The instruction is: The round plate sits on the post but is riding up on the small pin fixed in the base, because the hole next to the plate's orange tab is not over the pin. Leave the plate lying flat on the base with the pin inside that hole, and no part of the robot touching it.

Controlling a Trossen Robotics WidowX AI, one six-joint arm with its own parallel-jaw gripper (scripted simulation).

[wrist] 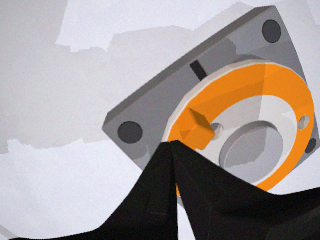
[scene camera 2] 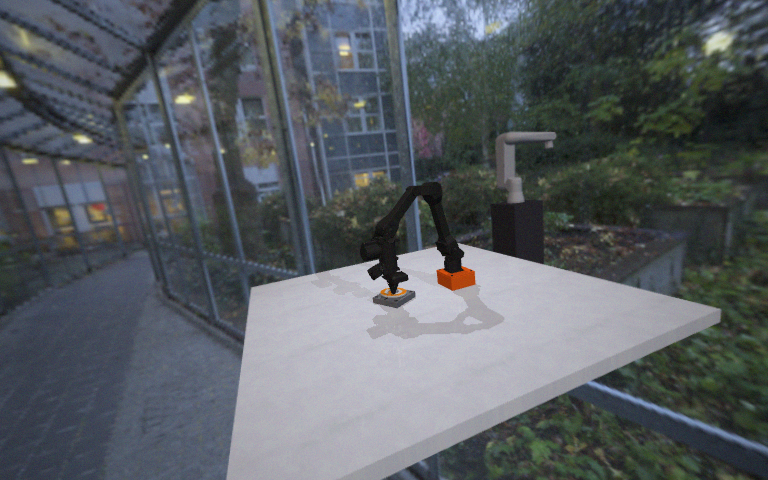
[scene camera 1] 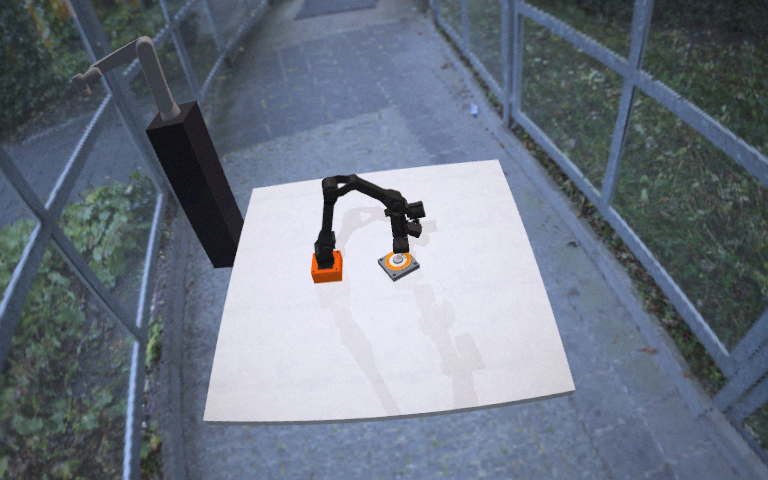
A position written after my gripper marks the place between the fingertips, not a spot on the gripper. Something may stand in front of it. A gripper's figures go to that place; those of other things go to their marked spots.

Labels:
My gripper (wrist: pixel 170 149) is 0.10 m from the lens. A base (wrist: pixel 136 125) is 0.11 m from the lens.

